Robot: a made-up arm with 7 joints. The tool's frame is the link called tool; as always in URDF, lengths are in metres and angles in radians. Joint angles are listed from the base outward.
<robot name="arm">
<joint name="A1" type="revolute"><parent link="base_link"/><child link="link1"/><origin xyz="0.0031 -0.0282 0.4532"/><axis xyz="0 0 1"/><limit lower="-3.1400" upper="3.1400"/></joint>
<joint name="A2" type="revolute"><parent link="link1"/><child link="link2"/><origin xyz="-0.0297 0.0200 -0.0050"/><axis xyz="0 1 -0.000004"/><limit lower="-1.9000" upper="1.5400"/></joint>
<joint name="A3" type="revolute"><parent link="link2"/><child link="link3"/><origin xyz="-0.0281 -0.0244 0.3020"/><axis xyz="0 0 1"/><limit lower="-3.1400" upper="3.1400"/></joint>
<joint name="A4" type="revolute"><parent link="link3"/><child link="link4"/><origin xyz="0.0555 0.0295 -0.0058"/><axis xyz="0 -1 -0.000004"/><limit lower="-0.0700" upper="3.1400"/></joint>
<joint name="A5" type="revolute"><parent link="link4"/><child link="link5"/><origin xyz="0.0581 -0.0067 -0.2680"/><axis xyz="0 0.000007 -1"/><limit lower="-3.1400" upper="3.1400"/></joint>
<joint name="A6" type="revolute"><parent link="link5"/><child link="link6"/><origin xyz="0.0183 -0.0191 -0.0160"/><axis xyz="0 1 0.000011"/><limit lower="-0.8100" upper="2.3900"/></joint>
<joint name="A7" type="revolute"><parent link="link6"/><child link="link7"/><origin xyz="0.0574 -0.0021 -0.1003"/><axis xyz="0 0.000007 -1"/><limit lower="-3.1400" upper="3.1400"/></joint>
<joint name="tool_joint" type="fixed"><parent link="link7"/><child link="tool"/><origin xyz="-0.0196 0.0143 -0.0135" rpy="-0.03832 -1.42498 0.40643"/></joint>
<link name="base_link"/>
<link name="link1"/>
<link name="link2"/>
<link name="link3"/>
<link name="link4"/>
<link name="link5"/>
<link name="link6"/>
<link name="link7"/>
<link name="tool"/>
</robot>
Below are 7 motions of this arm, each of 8 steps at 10 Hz.
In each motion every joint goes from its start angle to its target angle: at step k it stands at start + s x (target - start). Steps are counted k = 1, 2, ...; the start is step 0. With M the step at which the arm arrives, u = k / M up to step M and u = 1 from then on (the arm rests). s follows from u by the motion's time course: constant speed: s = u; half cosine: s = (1 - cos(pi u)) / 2; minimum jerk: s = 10 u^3 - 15 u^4 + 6 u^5.
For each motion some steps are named. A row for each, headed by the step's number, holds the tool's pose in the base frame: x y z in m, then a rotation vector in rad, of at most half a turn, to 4 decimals.
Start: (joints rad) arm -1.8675 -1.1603 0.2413 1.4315 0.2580 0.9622 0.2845
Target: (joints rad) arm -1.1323 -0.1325 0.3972 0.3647 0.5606 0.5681 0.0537
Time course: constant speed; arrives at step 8
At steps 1, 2, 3, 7, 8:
1: 0.1420 -0.0464 0.8797 -1.8545 -2.1055 -0.1913
2: 0.1382 -0.1163 0.8347 -1.6278 -2.0947 -0.3900
3: 0.1464 -0.1698 0.7735 -1.4007 -2.0463 -0.5575
7: 0.1868 -0.1713 0.4728 -0.6062 -1.5476 -0.9078
8: 0.1722 -0.1283 0.4116 -0.4535 -1.3692 -0.9171

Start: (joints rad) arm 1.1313 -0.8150 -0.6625 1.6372 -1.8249 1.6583 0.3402
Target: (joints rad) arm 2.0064 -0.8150 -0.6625 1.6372 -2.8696 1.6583 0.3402
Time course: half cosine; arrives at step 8
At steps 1, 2, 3, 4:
1: 0.1967 -0.3026 0.8838 -1.1520 -1.8722 0.6613
2: 0.2165 -0.2880 0.8923 -1.1989 -1.9002 0.7482
3: 0.2429 -0.2616 0.9054 -1.2736 -1.9511 0.8681
4: 0.2679 -0.2247 0.9209 -1.3688 -2.0249 0.9907

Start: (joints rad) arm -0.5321 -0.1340 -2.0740 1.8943 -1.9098 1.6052 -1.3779
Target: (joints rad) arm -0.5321 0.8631 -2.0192 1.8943 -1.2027 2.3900 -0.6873
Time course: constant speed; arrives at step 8
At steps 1, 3, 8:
1: -0.3511 -0.1044 0.9514 -0.0275 0.4501 -1.2057
3: -0.2323 -0.1532 0.9678 -0.3150 0.6238 -1.3066
8: 0.0361 -0.2842 0.8649 -0.9681 1.0219 -1.4170

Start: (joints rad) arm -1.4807 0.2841 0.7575 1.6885 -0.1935 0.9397 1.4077
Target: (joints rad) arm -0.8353 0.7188 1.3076 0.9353 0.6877 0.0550 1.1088
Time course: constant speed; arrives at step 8
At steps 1, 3, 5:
1: 0.4083 -0.3034 0.6827 -0.9352 -1.5906 -1.6011
3: 0.4783 -0.1805 0.6154 -0.4745 -1.4784 -1.6486
5: 0.4938 -0.0431 0.5585 -0.1729 -1.2781 -1.6724

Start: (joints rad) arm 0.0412 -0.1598 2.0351 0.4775 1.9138 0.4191 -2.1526
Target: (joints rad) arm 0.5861 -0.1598 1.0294 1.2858 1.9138 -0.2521 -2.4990
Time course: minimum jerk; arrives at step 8
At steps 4, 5, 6, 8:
4: -0.1280 0.3030 0.4841 -2.0950 1.2198 -1.5726
5: -0.0848 0.3310 0.5587 -1.8179 1.4719 -1.5198
6: -0.0460 0.3373 0.6185 -1.5997 1.6563 -1.4860
8: -0.0212 0.3346 0.6546 -1.4662 1.7642 -1.4676

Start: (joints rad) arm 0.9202 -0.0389 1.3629 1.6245 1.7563 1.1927 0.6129
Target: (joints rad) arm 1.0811 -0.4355 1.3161 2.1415 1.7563 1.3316 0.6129
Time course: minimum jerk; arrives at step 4
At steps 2, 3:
2: -0.4188 0.0336 0.9054 1.6073 0.5963 0.4868
3: -0.4305 -0.1045 0.9293 1.8578 0.7102 0.6829

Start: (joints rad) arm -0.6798 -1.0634 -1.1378 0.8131 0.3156 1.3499 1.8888
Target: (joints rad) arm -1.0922 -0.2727 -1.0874 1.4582 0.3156 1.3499 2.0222
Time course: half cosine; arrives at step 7
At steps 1, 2, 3, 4, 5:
1: -0.1660 -0.2635 0.5896 0.3516 0.0555 3.0542
2: -0.1913 -0.2690 0.6078 0.4682 -0.0022 2.9155
3: -0.2234 -0.2742 0.6371 0.6239 -0.0741 2.7137
4: -0.2513 -0.2791 0.6722 0.7824 -0.1408 2.4918
5: -0.2691 -0.2854 0.7040 0.9153 -0.1916 2.2969

